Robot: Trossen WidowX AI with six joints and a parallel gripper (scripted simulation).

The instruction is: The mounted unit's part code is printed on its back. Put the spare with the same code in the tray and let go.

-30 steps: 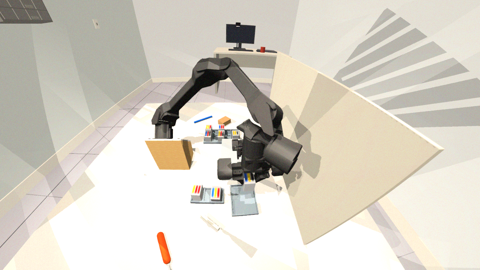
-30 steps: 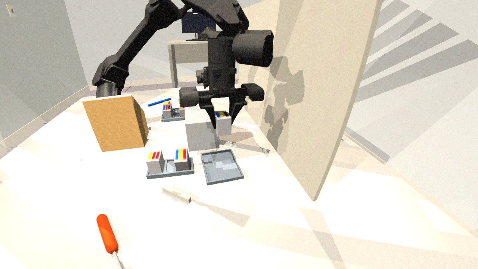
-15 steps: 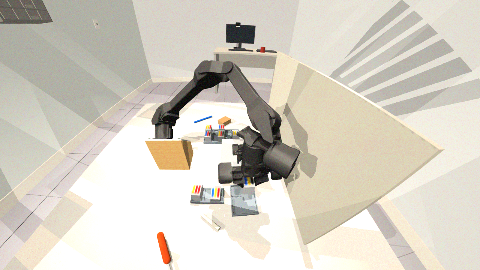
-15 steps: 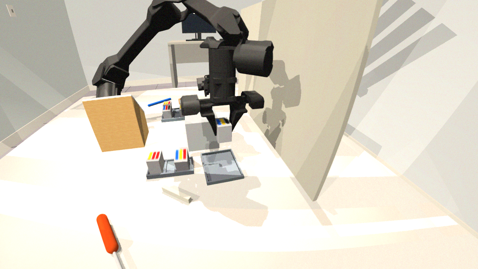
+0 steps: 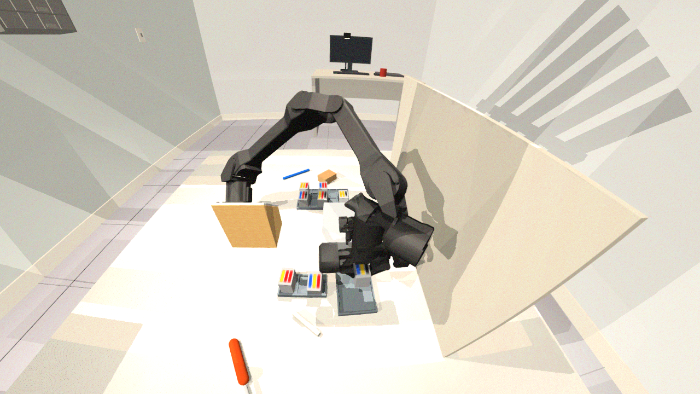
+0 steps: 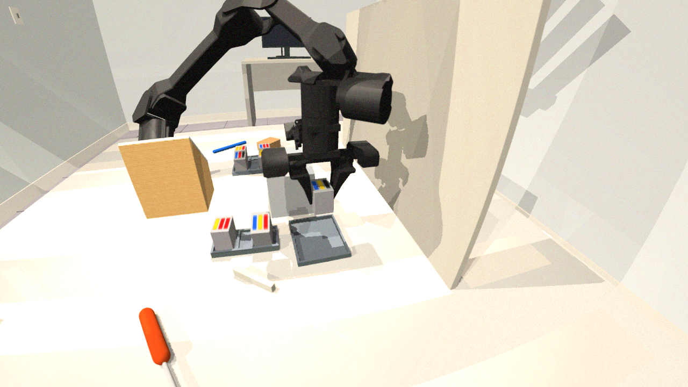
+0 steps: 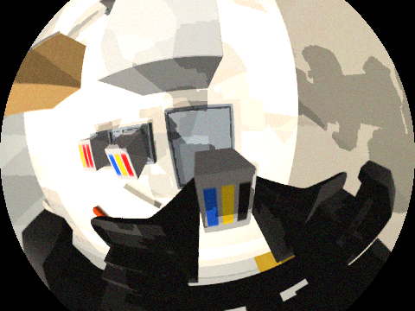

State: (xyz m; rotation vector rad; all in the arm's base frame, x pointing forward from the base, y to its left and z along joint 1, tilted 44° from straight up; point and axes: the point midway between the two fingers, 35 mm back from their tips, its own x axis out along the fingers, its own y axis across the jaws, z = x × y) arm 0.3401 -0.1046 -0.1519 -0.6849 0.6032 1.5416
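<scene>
My gripper tip is now 1 cm past the grey tray and 9 cm above it. From my gripper tip the other things lie so: rack 15 cm behind, 2 cm to the left, 8 cm below; grey spare block 2 cm above; white cable tie bundle 13 cm behind, 8 cm to the right, 8 cm below.
</scene>
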